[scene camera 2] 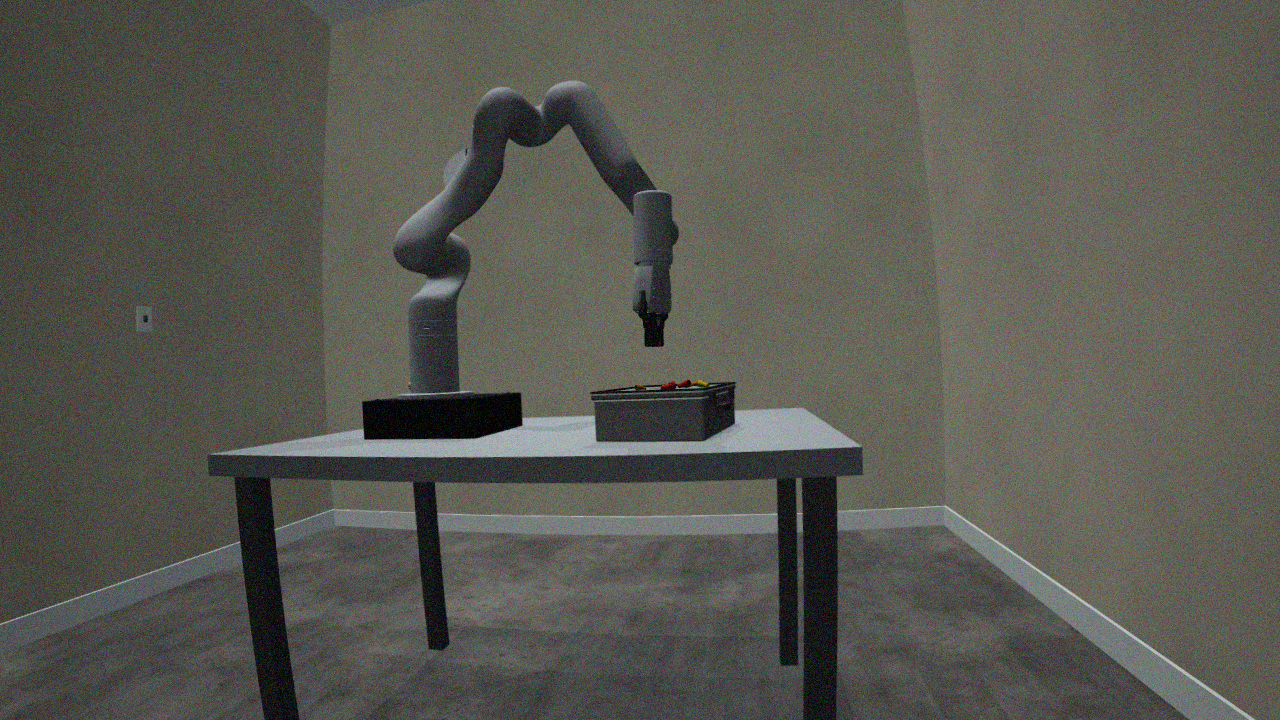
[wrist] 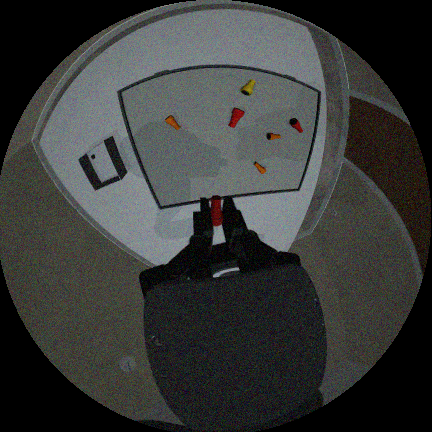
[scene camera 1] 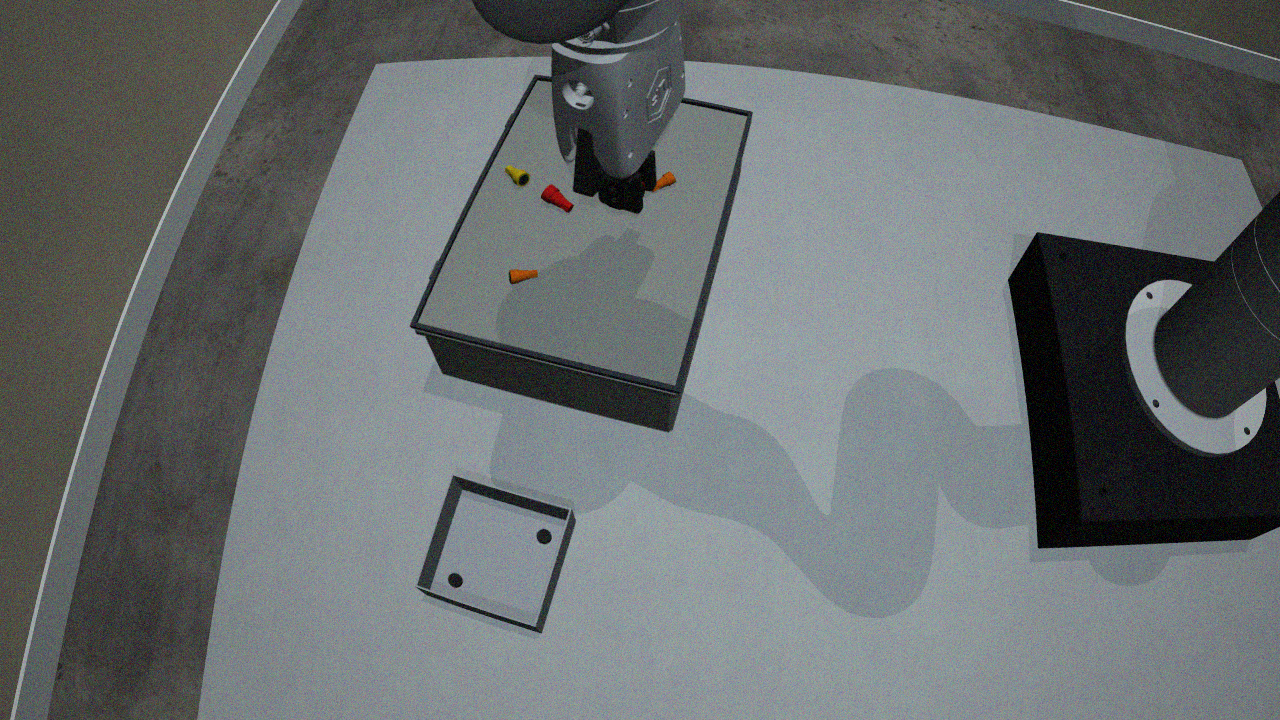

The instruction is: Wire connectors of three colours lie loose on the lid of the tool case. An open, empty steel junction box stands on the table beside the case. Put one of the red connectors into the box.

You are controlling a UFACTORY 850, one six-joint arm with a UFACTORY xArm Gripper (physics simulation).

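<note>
My gripper (scene camera 2: 654, 340) (wrist: 214, 208) is shut on a red connector (wrist: 216, 212) and holds it above the lid of the tool case (scene camera 1: 554, 376) (scene camera 2: 650, 417). In scene camera 1 the held connector is hidden by the fingers. A second red connector (scene camera 1: 556, 198) (wrist: 236, 117) lies on the lid, and a third red connector (wrist: 296, 125) lies near the lid's edge in the wrist view. The steel junction box (scene camera 1: 556, 573) (wrist: 123, 170) stands open and empty on the table beside the case, with two dark round spots on its floor.
A yellow connector (scene camera 1: 517, 175) (wrist: 248, 87) and orange connectors (scene camera 1: 522, 275) (scene camera 1: 665, 181) (wrist: 172, 122) (wrist: 273, 136) (wrist: 259, 167) lie on the lid. The arm's black base block (scene camera 1: 1056, 394) (scene camera 2: 443, 417) stands on the table (scene camera 1: 760, 644) (scene camera 2: 537, 469), away from the case.
</note>
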